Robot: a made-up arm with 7 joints. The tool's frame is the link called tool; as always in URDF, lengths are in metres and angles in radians. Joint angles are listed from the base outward.
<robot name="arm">
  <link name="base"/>
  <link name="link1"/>
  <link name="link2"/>
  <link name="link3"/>
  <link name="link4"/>
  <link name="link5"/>
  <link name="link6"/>
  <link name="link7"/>
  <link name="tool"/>
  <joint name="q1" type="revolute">
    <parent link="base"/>
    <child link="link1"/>
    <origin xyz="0 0.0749 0" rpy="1.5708 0 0"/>
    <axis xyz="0 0 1"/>
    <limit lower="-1.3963" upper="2"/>
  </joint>
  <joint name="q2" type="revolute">
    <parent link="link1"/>
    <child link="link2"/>
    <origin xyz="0 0 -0.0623" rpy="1.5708 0 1.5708"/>
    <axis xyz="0 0 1"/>
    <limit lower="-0.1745" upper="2"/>
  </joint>
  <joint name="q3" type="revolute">
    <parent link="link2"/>
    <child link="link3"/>
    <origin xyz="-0.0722 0 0" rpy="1.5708 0 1.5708"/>
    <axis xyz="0 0 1"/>
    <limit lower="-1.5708" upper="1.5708"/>
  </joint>
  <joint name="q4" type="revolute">
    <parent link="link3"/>
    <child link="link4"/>
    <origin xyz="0 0 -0.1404" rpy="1.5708 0 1.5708"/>
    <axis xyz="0 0 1"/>
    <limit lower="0" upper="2.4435"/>
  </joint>
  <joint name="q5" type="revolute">
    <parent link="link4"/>
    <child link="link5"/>
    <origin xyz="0 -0.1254 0" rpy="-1.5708 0 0"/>
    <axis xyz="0 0 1"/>
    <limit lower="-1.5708" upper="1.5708"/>
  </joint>
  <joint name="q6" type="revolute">
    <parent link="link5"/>
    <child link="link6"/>
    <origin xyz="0 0 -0.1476" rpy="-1.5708 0 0"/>
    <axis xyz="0 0 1"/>
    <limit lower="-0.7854" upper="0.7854"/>
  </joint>
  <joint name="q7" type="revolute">
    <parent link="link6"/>
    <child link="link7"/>
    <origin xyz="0 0 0" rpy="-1.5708 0 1.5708"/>
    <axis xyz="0 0 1"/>
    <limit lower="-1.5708" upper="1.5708"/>
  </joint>
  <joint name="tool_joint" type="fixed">
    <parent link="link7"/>
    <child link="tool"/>
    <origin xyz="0 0 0" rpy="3.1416 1.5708 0"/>
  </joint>
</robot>
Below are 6 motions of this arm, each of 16 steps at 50 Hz.
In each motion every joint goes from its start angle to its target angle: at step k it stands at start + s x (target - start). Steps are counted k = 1, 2, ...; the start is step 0. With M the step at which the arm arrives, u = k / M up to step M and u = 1 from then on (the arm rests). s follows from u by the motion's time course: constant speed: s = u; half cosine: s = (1 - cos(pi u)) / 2; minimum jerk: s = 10 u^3 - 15 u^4 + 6 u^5.
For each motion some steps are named. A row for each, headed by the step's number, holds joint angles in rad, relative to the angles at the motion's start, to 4 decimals.
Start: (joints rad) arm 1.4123 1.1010 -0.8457 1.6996 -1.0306 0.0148 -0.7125
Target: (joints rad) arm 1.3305 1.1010 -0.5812 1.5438 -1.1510 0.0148 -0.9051
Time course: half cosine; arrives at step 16
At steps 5, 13, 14, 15, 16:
5: -0.0182 0.0000 0.0588 -0.0346 -0.0268 0.0000 -0.0428
13: -0.0749 0.0000 0.2422 -0.1427 -0.1103 0.0000 -0.1764
14: -0.0787 0.0000 0.2544 -0.1499 -0.1158 0.0000 -0.1853
15: -0.0810 0.0000 0.2620 -0.1543 -0.1192 0.0000 -0.1907
16: -0.0818 0.0000 0.2645 -0.1558 -0.1204 0.0000 -0.1926

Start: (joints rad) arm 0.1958 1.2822 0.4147 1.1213 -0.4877 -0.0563 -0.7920
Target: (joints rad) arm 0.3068 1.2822 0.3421 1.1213 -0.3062 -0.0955 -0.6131
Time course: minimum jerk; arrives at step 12
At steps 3, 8, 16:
3: 0.0115 0.0000 -0.0075 0.0000 0.0188 -0.0041 0.0185
8: 0.0877 0.0000 -0.0574 0.0000 0.1434 -0.0310 0.1414
16: 0.1110 0.0000 -0.0726 0.0000 0.1815 -0.0392 0.1789

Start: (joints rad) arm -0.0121 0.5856 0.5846 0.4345 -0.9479 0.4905 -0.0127
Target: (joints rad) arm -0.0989 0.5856 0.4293 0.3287 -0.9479 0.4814 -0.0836
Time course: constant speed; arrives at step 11
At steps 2, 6, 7, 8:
2: -0.0158 0.0000 -0.0282 -0.0192 0.0000 -0.0017 -0.0129
6: -0.0473 0.0000 -0.0847 -0.0577 0.0000 -0.0050 -0.0387
7: -0.0552 0.0000 -0.0988 -0.0673 0.0000 -0.0058 -0.0451
8: -0.0631 0.0000 -0.1129 -0.0769 0.0000 -0.0066 -0.0516

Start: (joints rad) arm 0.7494 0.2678 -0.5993 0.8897 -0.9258 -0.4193 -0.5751
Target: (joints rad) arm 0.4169 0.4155 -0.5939 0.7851 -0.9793 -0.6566 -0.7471
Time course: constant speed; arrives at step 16
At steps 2, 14, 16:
2: -0.0416 0.0185 0.0007 -0.0131 -0.0067 -0.0297 -0.0215
14: -0.2909 0.1292 0.0047 -0.0915 -0.0468 -0.2076 -0.1505
16: -0.3325 0.1477 0.0054 -0.1046 -0.0535 -0.2373 -0.1720

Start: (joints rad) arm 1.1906 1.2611 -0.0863 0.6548 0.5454 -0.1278 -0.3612
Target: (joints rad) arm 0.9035 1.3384 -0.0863 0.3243 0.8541 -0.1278 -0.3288
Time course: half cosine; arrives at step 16
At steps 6, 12, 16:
6: -0.0886 0.0239 0.0000 -0.1020 0.0953 0.0000 0.0100
12: -0.2451 0.0660 0.0000 -0.2821 0.2635 0.0000 0.0277
16: -0.2871 0.0773 0.0000 -0.3305 0.3087 0.0000 0.0324

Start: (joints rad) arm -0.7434 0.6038 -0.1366 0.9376 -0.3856 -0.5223 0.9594
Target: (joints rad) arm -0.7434 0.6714 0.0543 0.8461 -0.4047 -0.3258 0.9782
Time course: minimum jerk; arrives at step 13
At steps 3, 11, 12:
3: 0.0000 0.0057 0.0161 -0.0077 -0.0016 0.0166 0.0016
11: 0.0000 0.0657 0.1855 -0.0889 -0.0186 0.1909 0.0183
12: 0.0000 0.0673 0.1901 -0.0911 -0.0190 0.1957 0.0187

